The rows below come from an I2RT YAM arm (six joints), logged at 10 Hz.
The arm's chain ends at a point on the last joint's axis. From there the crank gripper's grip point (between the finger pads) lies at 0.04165 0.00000 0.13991 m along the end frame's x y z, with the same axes.
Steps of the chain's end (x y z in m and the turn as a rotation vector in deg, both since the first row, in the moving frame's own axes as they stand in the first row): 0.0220, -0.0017, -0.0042, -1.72, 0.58, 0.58; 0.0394, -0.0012, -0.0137, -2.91, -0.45, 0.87; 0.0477, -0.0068, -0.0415, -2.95, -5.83, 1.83; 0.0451, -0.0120, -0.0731, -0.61, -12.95, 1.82; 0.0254, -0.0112, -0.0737, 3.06, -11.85, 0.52; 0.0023, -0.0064, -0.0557, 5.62, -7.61, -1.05; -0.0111, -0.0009, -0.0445, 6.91, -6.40, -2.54; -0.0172, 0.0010, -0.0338, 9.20, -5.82, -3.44
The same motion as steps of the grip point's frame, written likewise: 0.0234, 0.0029, -0.0047, -1.72, 0.58, 0.58; 0.0382, 0.0065, -0.0136, -2.91, -0.45, 0.87; 0.0331, 0.0016, -0.0382, -2.95, -5.83, 1.83; 0.0126, -0.0097, -0.0673, -0.61, -12.95, 1.82; -0.0042, -0.0186, -0.0683, 3.06, -11.85, 0.52; -0.0167, -0.0209, -0.0521, 5.62, -7.61, -1.05; -0.0273, -0.0195, -0.0419, 6.91, -6.40, -2.54; -0.0323, -0.0237, -0.0323, 9.20, -5.82, -3.44
